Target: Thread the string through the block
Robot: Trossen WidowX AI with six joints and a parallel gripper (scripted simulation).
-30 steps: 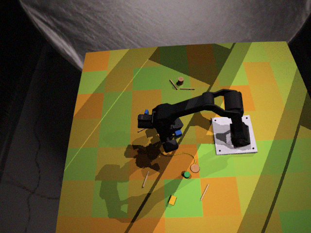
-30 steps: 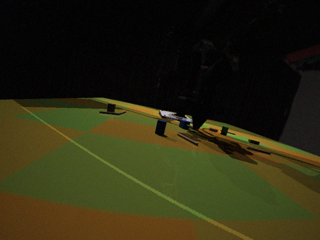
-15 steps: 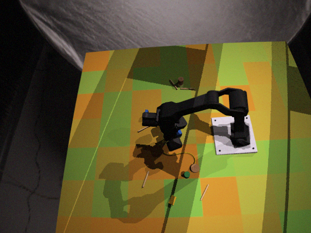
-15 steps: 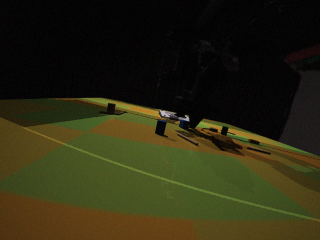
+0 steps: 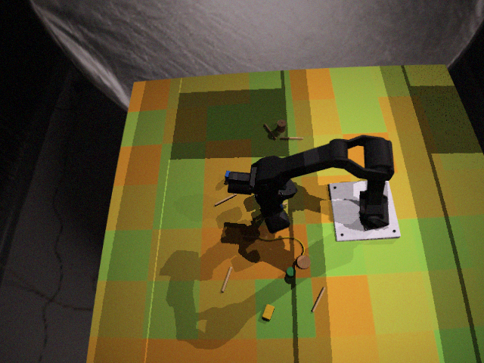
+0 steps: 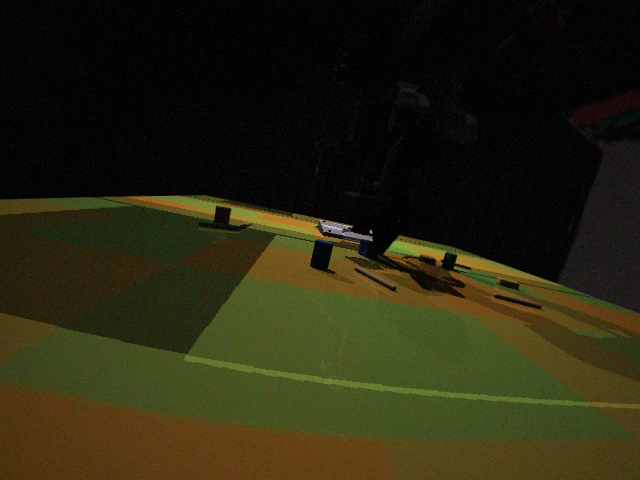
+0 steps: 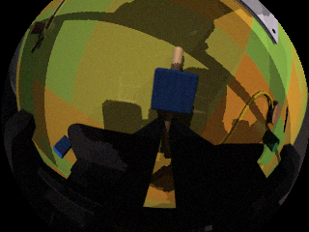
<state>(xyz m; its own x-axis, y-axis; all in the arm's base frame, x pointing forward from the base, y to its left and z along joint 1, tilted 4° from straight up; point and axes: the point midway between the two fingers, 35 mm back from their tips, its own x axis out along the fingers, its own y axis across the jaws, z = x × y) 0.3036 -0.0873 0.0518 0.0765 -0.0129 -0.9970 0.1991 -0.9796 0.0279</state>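
My gripper tip is now 10 mm past the thin wooden stick. Also, from my gripper tip: loose stick: 110 mm ahead, 70 mm to the right, 10 mm below; round wooden button: 70 mm behind, 180 mm to the left, 10 mm below; green cylinder: 30 mm behind, 200 mm to the left.
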